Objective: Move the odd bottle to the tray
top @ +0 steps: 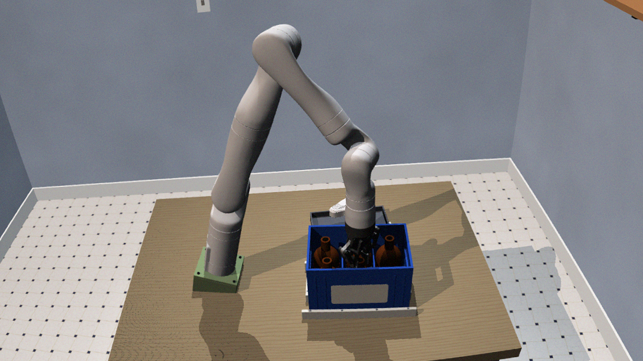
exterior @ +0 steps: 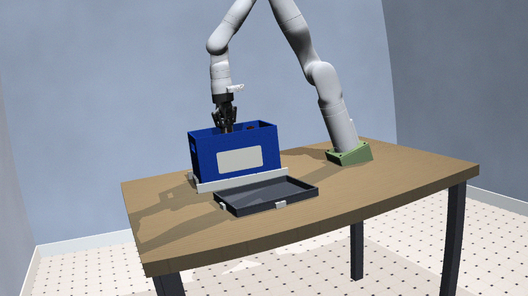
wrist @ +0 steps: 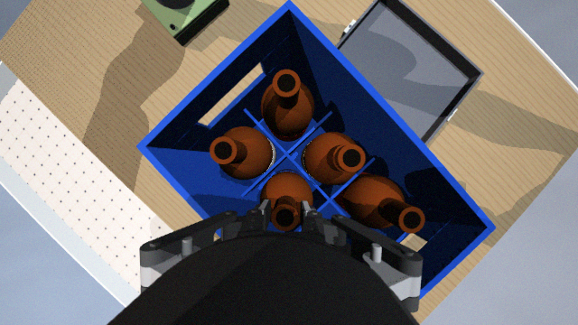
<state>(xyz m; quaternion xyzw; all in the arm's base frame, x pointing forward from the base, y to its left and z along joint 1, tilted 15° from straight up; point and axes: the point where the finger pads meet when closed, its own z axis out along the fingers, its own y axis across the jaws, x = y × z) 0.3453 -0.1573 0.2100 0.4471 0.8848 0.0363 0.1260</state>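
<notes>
The blue crate lies 10 mm ahead of my hand, 40 mm to the left of it and 70 mm below it. Round my hand: dark grey tray 30 mm ahead, 320 mm to the left, 140 mm below.
</notes>
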